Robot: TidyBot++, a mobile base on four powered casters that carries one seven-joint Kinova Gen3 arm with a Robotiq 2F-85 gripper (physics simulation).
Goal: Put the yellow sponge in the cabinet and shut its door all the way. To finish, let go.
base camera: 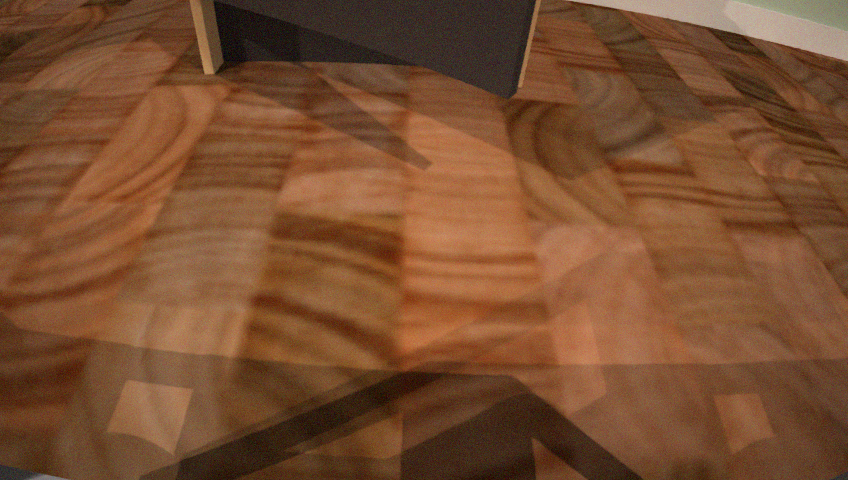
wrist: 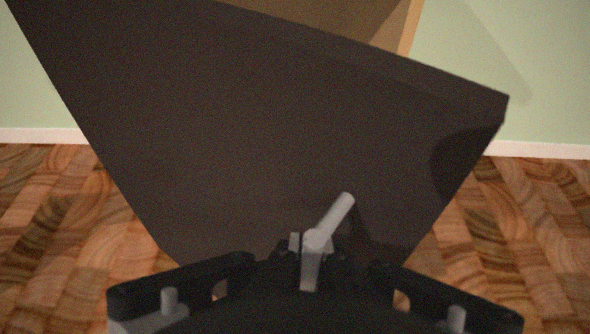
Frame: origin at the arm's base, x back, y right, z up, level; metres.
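Where they show: gripper, fingertip midpoint: (wrist: 309, 249).
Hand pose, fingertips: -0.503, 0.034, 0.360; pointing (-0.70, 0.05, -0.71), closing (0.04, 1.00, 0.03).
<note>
After its pixels a point has its place, as x, y, z.
The cabinet (base camera: 206, 41) @[-0.800, -0.342, -0.336] (wrist: 411, 27) @[-0.811, 0.169, 0.379] has light wooden side panels. Its dark door (base camera: 380, 35) @[-0.570, -0.041, -0.227] (wrist: 240, 130) @[-0.549, -0.009, 0.411] stands ajar; in the wrist view part of the wooden interior shows above the door's top edge. A grey bar handle (wrist: 336, 212) @[-0.499, 0.043, 0.407] sticks out from the door's face. My gripper (wrist: 309, 249) @[-0.503, 0.034, 0.360] is shut on the handle, low in the wrist view. The gripper does not show in the base camera view. The yellow sponge does not show in either view, and most of the cabinet's inside is hidden behind the door.
A green wall (wrist: 545, 65) @[-1.401, 0.960, 0.082] with a white baseboard (base camera: 785, 35) @[-1.391, 1.126, -0.367] (wrist: 545, 150) @[-1.394, 1.257, -0.346] runs behind the cabinet. The wood floor (base camera: 464, 208) @[-0.502, 0.064, -0.397] (wrist: 40, 200) @[-1.008, -1.021, -0.396] spreads in front of the cabinet and to both sides, with shadows across it.
</note>
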